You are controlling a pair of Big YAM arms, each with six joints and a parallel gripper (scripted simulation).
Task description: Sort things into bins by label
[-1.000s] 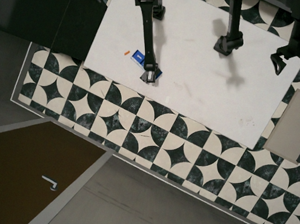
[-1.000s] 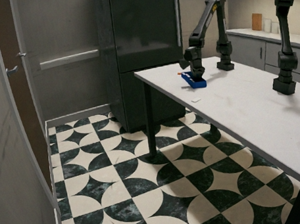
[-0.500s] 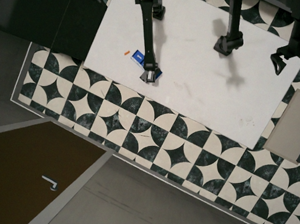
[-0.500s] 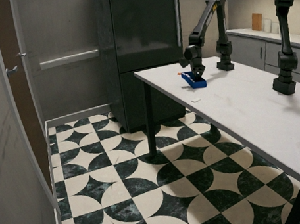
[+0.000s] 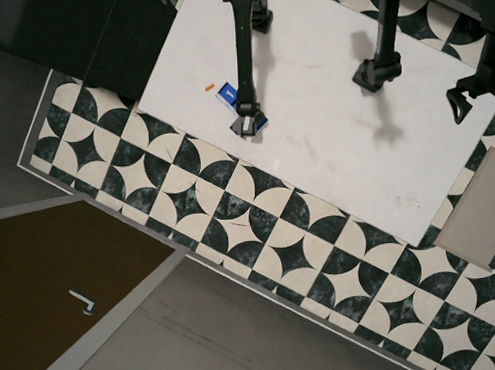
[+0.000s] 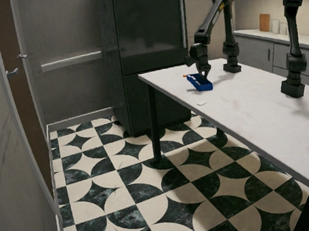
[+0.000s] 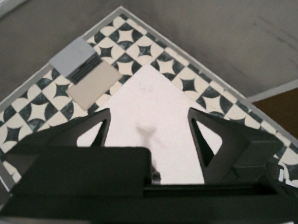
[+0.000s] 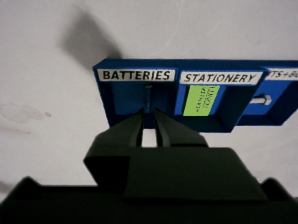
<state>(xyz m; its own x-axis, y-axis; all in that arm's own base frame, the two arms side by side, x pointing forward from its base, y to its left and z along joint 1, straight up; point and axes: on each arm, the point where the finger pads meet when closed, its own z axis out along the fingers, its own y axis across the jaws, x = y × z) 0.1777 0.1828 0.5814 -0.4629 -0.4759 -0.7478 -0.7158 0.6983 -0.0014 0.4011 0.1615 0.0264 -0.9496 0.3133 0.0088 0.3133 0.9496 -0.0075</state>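
The orange cylinder lies 250 mm to the right of my right hand, 50 mm below it and 20 mm behind it. Round my right hand: white piece (200 mm to the left, 140 mm ahead, 50 mm below); then tiny grey piece (150 mm to the right, 40 mm below, 40 mm behind); then green piece (70 mm to the right, 40 mm below, 20 mm behind).
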